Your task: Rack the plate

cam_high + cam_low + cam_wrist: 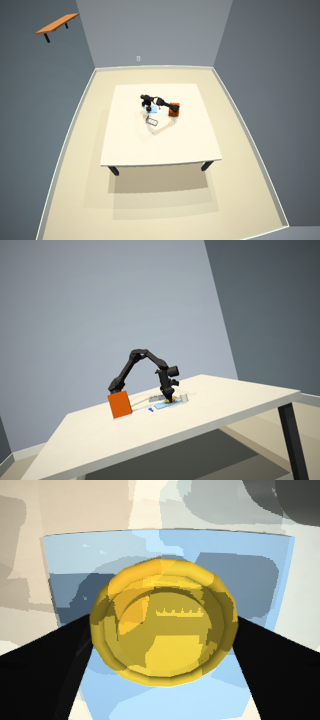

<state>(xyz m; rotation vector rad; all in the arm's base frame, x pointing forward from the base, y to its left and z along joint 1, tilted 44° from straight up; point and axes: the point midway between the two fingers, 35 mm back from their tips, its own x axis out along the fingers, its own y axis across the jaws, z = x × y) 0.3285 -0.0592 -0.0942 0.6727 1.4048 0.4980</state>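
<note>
My gripper tip is 3 cm past the light blue flat mat and 1 cm above it. Round my gripper tip: small blue object (14 cm behind, 2 cm to the right); yellow plate (1 cm above); small white cup (8 cm to the right, 7 cm ahead, 2 cm above).
</note>
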